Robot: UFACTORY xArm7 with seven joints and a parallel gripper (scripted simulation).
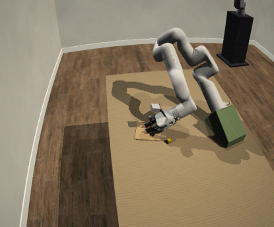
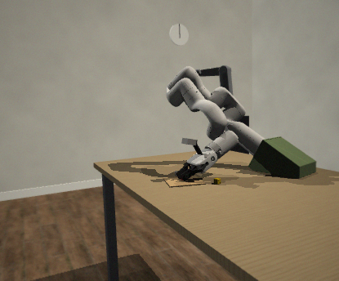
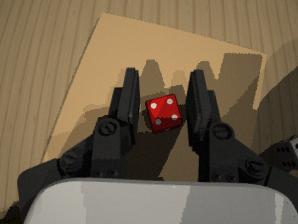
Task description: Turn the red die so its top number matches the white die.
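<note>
Now: the red die 10 mm below my hand. From my hand the other things lie so: tan mat (30 mm below); then white die (40 mm behind, 90 mm to the right, 20 mm below); then yellow die (70 mm behind, 120 mm to the left, 20 mm below).
</note>
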